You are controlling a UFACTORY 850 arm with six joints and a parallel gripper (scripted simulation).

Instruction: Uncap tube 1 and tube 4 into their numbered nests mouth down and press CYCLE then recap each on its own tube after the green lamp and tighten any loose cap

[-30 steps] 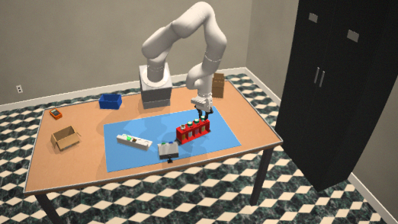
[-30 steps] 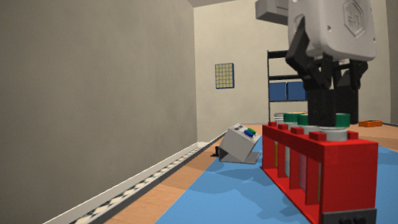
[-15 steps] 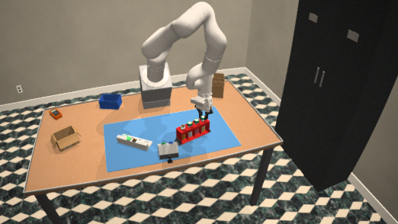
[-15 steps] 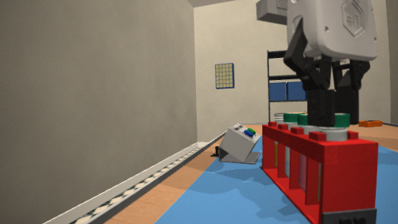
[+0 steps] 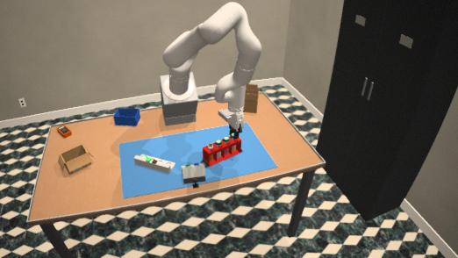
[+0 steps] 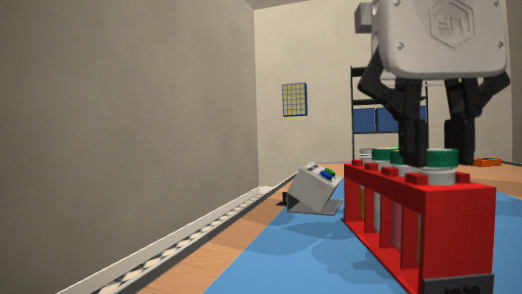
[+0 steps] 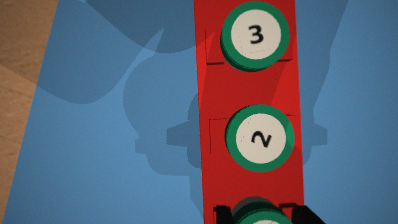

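Right now my hand is 10 mm above the green cap. Round my hand: green ready key 280 mm to the right, 140 mm ahead, 60 mm below; then key housing 250 mm to the right, 160 mm ahead, 80 mm below; then blue cycle key 230 mm to the right, 140 mm ahead, 60 mm below.
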